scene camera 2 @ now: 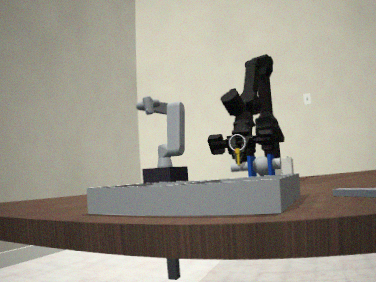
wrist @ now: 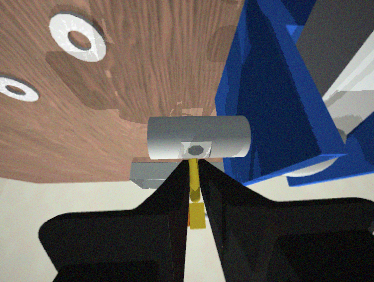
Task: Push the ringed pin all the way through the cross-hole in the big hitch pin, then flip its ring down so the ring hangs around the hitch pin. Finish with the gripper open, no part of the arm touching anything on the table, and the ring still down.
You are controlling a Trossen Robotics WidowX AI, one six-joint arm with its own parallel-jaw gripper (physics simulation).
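Places are measured from the arm's base along level axes (x left, y back, z up), in metres.
Pixels of known places: gripper, between the fingertips: (scene camera 2: 238, 162) (wrist: 193, 165).
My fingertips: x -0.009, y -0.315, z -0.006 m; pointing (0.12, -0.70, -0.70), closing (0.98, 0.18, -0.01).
Observation:
Behind a point stands the place of what it marks.
The big hitch pin (scene camera 2: 237, 169) @[x -0.018, y -0.304, z -0.024 m] (wrist: 198, 131) @[x -0.014, y -0.280, z -0.015 m] is a grey cylinder lying level in a blue stand (scene camera 2: 251, 166) @[x 0.029, y -0.320, z -0.019 m] (wrist: 272, 95) @[x 0.010, y -0.253, z -0.019 m]. Its cross-hole shows as a dark opening in a small flat, facing the wrist camera. My gripper (scene camera 2: 238, 159) @[x -0.009, y -0.315, z -0.006 m] (wrist: 193, 165) @[x -0.009, y -0.315, z -0.006 m] is shut on the yellow ringed pin (scene camera 2: 238, 154) @[x -0.006, y -0.318, z 0.016 m] (wrist: 194, 180) @[x -0.009, y -0.312, z 0.005 m]. The ringed pin's tip is at the lower edge of the hitch pin in the wrist view, just below the cross-hole; whether it touches is unclear. The pale ring (scene camera 2: 230, 147) @[x -0.027, y -0.321, z 0.036 m] stands up above the yellow shank in the scene view.
A long grey tray (scene camera 2: 185, 201) @[x 0.095, y -0.775, z -0.063 m] stands at the front of the wooden table (scene camera 2: 150, 235) @[x 0.088, y -0.847, z -0.096 m]. A small grey arm (scene camera 2: 175, 127) on a dark base stands to the left. Two white washers (wrist: 59, 36) @[x -0.098, y -0.285, z -0.079 m] (wrist: 30, 92) @[x -0.151, y -0.345, z -0.080 m] lie on the wood. A flat grey piece (scene camera 2: 356, 192) @[x 0.307, y -0.631, z -0.076 m] lies at the right.

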